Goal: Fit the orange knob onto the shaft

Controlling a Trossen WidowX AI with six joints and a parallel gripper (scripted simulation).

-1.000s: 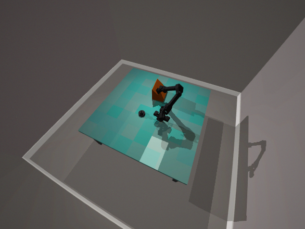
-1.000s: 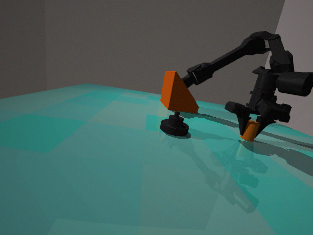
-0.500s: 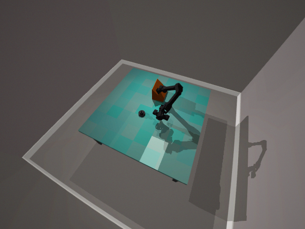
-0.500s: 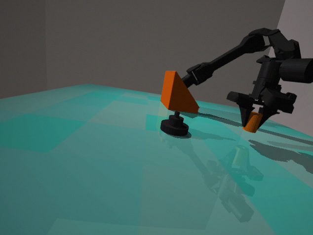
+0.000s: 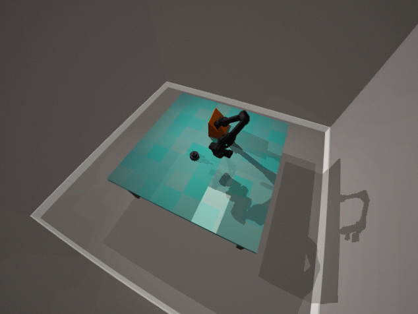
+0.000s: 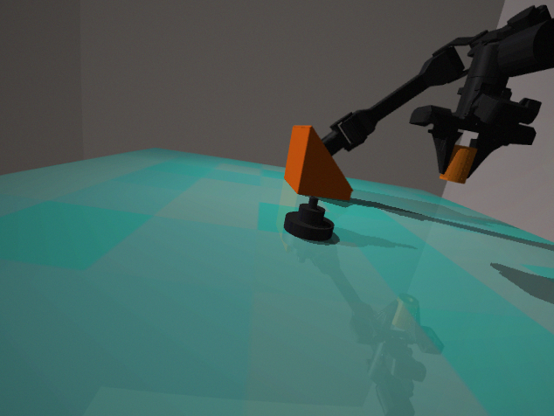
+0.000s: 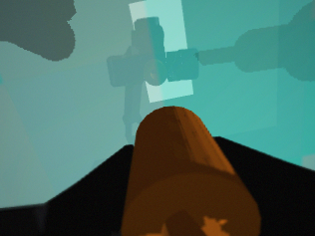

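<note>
Right now the pedestal is 3 cm ahead of my gripper tip, 24 cm to the right of it and 10 cm below it. Round my gripper tip: orange knob 2 cm above.
</note>
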